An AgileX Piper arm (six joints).
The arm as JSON. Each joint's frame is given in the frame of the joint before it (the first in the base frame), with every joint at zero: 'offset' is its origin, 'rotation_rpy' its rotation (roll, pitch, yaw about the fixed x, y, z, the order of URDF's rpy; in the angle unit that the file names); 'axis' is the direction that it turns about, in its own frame. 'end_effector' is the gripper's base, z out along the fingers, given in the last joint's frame.
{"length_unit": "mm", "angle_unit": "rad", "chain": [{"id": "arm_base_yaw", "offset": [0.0, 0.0, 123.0], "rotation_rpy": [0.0, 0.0, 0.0], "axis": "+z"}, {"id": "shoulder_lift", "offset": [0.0, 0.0, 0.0], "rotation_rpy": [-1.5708, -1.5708, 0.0], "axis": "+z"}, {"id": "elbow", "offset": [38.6, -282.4, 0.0], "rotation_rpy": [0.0, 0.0, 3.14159], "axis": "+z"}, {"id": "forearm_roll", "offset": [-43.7, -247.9, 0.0], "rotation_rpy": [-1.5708, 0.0, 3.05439], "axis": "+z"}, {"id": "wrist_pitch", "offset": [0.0, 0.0, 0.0], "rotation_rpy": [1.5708, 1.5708, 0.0], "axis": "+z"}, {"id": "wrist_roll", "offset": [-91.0, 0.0, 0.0], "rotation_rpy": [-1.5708, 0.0, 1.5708], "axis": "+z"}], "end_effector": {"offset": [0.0, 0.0, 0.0], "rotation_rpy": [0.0, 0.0, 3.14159]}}
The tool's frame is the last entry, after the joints.
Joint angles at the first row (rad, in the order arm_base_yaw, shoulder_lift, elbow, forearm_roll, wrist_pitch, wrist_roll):
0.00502, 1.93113, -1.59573, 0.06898, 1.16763, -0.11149
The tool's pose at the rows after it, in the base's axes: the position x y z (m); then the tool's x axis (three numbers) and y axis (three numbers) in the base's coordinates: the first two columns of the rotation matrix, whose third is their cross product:
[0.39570 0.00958 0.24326 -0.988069 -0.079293 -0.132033 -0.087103 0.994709 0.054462]
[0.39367 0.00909 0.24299 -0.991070 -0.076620 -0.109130 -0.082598 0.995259 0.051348]
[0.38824 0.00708 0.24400 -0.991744 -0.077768 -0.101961 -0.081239 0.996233 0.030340]
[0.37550 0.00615 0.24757 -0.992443 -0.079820 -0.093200 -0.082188 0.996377 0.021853]
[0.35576 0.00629 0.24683 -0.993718 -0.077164 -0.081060 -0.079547 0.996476 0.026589]
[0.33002 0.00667 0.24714 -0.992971 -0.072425 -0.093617 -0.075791 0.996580 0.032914]
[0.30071 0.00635 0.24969 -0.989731 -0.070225 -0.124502 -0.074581 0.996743 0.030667]
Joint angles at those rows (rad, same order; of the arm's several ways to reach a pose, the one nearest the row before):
0.00947, 1.93112, -1.59572, 0.06898, 1.19517, -0.09548
0.00947, 1.93113, -1.59573, 0.06283, 1.21763, -0.08916
0.00946, 1.91242, -1.57164, 0.03991, 1.21767, -0.08229
0.00948, 1.86690, -1.51794, 0.03037, 1.21764, -0.08101
0.00947, 1.80179, -1.42099, 0.03451, 1.19825, -0.08041
0.00948, 1.70929, -1.29544, 0.04260, 1.15301, -0.08039
0.00947, 1.59797, -1.16513, 0.04314, 1.10284, -0.08040

